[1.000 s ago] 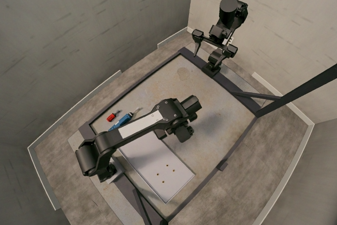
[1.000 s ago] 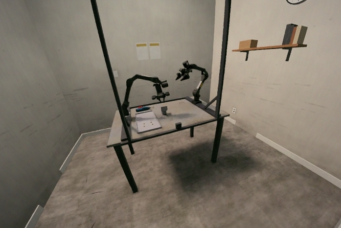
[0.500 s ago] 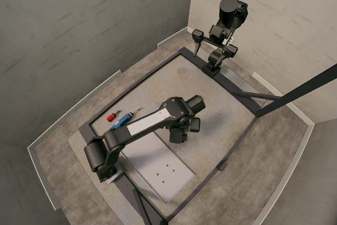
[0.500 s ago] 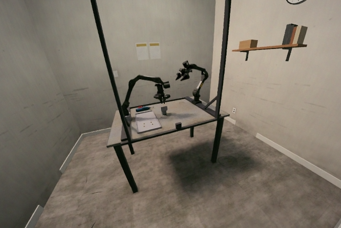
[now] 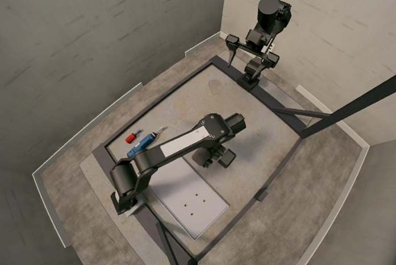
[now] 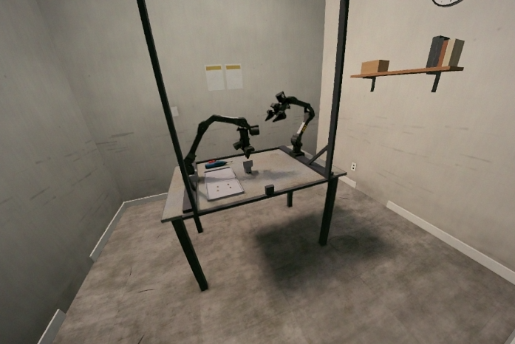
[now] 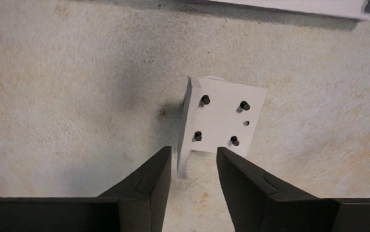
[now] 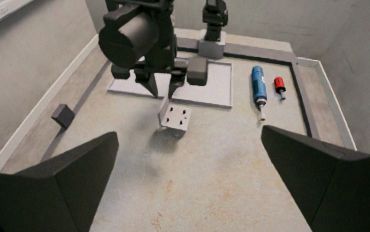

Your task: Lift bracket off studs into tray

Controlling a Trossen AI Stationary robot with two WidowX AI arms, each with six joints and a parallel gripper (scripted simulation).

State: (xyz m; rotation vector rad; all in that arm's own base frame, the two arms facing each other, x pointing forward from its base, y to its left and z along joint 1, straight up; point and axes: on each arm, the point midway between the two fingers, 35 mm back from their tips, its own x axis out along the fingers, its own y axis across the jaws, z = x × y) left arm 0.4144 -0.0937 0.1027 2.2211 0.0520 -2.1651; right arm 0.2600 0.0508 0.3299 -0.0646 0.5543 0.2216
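Right now the white L-shaped bracket is 30 mm ahead of my left hand and 90 mm below it. The rest, counted from my left hand: flat white tray 10 mm behind, 210 mm to the left, 160 mm below; then joint module 30 mm ahead, 130 mm below; then small red tool 370 mm ahead, 200 mm to the left, 150 mm below.
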